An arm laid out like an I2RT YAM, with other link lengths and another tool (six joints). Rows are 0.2 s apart.
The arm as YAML. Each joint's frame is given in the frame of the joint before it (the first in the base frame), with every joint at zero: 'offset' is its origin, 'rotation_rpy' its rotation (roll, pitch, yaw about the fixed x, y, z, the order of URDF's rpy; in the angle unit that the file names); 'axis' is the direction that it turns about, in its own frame. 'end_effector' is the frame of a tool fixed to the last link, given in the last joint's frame.
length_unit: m
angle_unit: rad
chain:
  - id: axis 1
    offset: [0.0, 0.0, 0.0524]
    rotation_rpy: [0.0, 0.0, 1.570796]
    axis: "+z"
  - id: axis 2
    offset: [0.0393, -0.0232, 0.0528]
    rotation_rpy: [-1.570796, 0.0, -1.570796]
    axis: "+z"
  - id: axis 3
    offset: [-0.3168, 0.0, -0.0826]
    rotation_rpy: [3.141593, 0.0, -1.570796]
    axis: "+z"
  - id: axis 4
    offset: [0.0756, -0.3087, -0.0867]
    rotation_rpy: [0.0, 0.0, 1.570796]
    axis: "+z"
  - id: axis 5
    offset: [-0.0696, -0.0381, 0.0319]
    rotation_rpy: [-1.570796, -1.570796, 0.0]
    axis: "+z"
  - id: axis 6
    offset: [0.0, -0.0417, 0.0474]
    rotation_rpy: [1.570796, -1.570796, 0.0]
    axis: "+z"
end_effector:
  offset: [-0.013, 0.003, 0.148]
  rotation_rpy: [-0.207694, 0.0, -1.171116]
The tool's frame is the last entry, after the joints.
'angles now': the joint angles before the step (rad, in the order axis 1, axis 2, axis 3, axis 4, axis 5, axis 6). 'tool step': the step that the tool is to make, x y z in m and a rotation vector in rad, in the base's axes. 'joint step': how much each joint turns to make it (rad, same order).
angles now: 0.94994, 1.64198, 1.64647, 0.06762, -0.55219, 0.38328
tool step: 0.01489, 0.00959, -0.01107, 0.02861, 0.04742, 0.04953
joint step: -0.02894, 0.05513, 0.00104, 0.09042, -0.07321, 0.07455
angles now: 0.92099, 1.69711, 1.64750, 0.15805, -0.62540, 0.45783
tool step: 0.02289, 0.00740, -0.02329, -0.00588, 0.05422, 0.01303
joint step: -0.03135, 0.05397, -0.00622, 0.05483, -0.04002, 0.05444
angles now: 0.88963, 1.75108, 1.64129, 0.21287, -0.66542, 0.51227
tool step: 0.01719, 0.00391, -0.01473, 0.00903, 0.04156, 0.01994
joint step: -0.02651, 0.04473, -0.00108, 0.06108, -0.04201, 0.05509
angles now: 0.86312, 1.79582, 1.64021, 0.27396, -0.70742, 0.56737
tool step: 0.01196, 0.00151, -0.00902, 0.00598, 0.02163, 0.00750
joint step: -0.01748, 0.02854, 0.00114, 0.03797, -0.02230, 0.03078
